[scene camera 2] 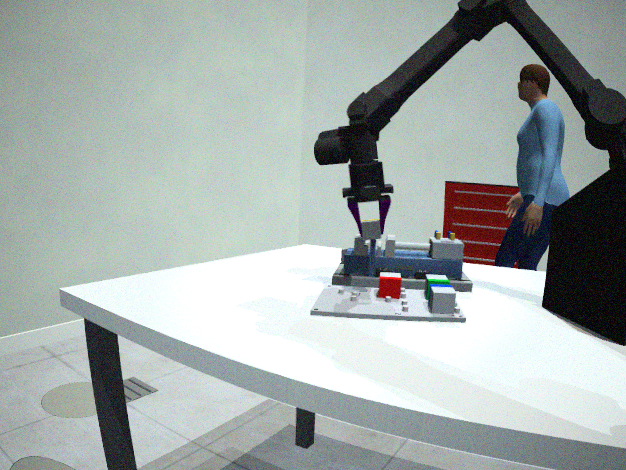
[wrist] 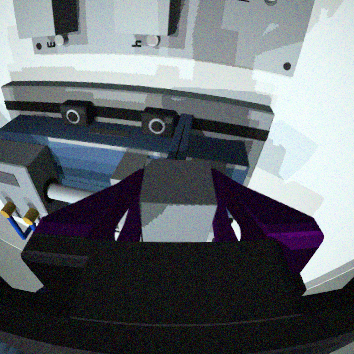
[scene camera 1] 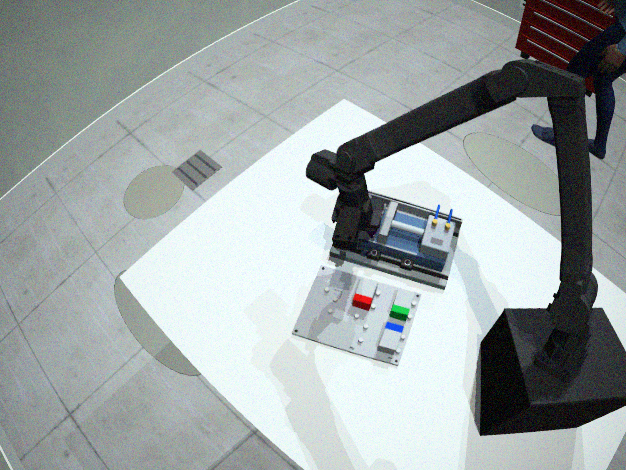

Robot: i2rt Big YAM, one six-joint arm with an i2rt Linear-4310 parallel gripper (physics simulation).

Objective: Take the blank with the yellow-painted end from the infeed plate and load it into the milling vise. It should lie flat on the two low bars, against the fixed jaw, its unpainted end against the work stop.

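My gripper [scene camera 2: 371,233] [wrist: 176,176] is shut on the grey blank [scene camera 2: 371,229] [wrist: 177,220]; a thin yellow strip shows along its top rear edge in scene camera 2, where it looks slightly tilted. It hangs over the left part of the milling vise [scene camera 1: 424,257] [scene camera 2: 419,267] [wrist: 30,128], above the gap between the fixed jaw [scene camera 2: 360,245] and the moving jaw [scene camera 1: 388,222] [scene camera 2: 390,246] [wrist: 131,167]. The blue work stop [scene camera 2: 373,251] [wrist: 184,135] stands upright at the vise's near side, below the blank. The low bars are hidden. In scene camera 1 the arm hides the blank.
The infeed plate [scene camera 1: 313,316] [scene camera 2: 348,309] [wrist: 215,55] lies in front of the vise, with small pins and blanks with red [scene camera 1: 362,302] [scene camera 2: 389,286], green [scene camera 1: 399,312] [scene camera 2: 437,281] and blue [scene camera 1: 394,327] [scene camera 2: 441,286] paint. Blue-and-yellow fittings rise from the vise's right end. A person stands beyond the table.
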